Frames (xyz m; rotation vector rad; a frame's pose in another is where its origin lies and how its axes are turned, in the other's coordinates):
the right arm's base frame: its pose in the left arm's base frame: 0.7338 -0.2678 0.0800 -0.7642 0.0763 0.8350
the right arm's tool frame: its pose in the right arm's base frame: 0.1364 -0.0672 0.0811 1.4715 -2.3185 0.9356
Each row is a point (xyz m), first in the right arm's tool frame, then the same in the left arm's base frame.
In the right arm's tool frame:
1: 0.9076 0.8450 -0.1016
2: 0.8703 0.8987 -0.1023
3: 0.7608 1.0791 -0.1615
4: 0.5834 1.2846 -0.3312
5: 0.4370 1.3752 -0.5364
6: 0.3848 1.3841 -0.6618
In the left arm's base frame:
1: 0.2441 -0.9201 0.9009
2: 0.2029 -0.9461 0.8574
3: 0.0257 -0.9999 0.7401
4: -0.2512 -0.9777 0.5809
5: -0.4690 -0.8614 0.4771
6: -0.5665 -0.7687 0.4563

